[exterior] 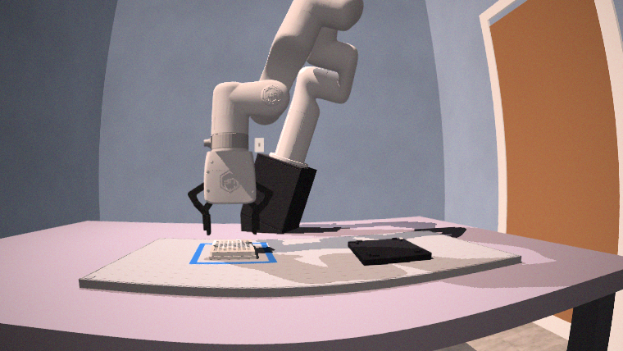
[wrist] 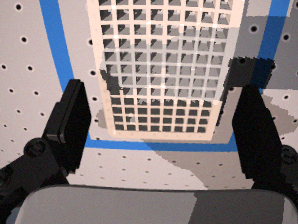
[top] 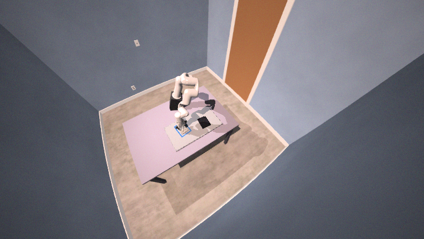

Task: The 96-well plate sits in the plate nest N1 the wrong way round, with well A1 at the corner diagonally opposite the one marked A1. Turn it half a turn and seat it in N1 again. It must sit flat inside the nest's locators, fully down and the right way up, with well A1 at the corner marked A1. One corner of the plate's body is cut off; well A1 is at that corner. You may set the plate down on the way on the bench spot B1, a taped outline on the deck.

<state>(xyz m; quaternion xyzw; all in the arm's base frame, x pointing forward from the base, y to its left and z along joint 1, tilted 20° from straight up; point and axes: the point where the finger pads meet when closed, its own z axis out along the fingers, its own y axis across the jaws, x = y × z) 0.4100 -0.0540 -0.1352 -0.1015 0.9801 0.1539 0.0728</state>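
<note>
The white 96-well plate lies 40 mm below my hand. Round my hand: black plate nest N1: 290 mm to the left, 40 mm below, 30 mm ahead.
</note>
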